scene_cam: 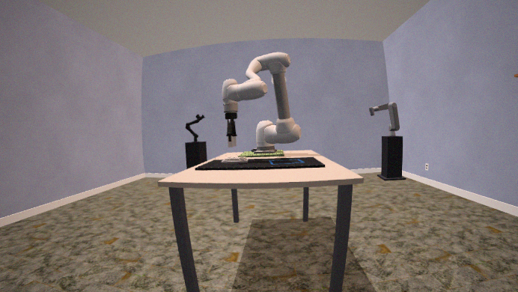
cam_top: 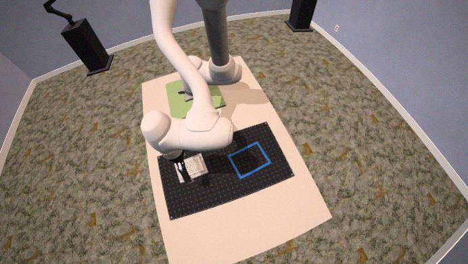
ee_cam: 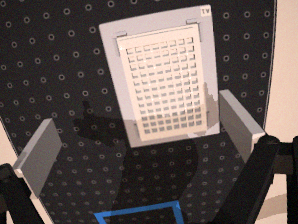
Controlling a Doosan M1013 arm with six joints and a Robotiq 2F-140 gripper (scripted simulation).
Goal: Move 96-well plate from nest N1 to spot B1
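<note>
Now: hand 30 mm past the white 96-well plate and 90 mm above it. Round my hand: grey plate nest N1: 30 mm behind, 100 mm below.
</note>
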